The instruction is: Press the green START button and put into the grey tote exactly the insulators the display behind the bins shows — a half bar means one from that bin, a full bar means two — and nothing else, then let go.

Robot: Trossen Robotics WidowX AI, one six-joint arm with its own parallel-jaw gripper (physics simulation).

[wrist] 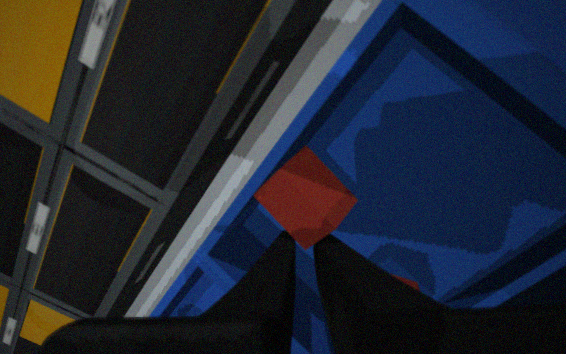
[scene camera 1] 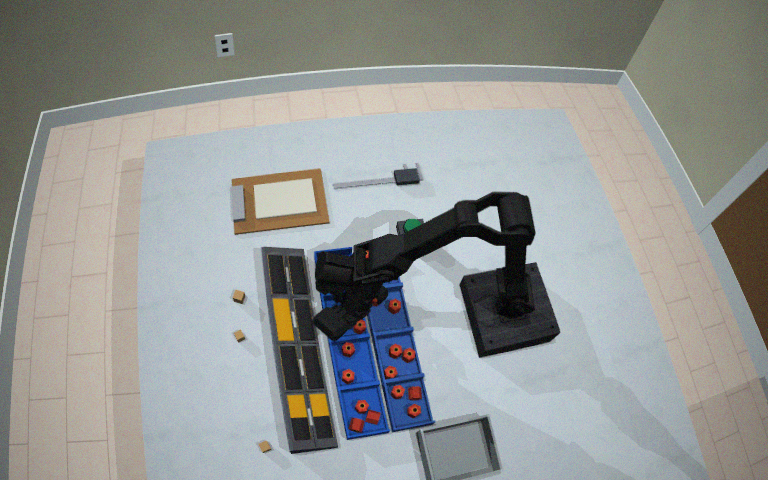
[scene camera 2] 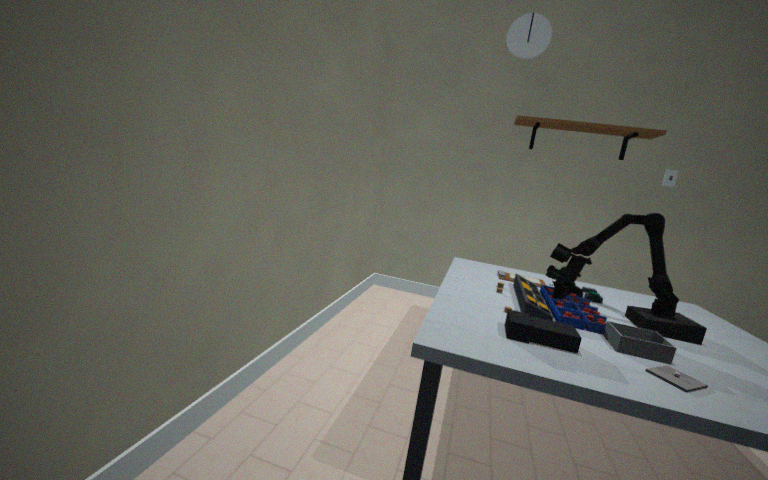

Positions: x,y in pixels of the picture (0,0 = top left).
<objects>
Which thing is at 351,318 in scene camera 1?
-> My gripper.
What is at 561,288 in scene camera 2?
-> My gripper.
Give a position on a grey caliper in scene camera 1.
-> At 405,176
</objects>
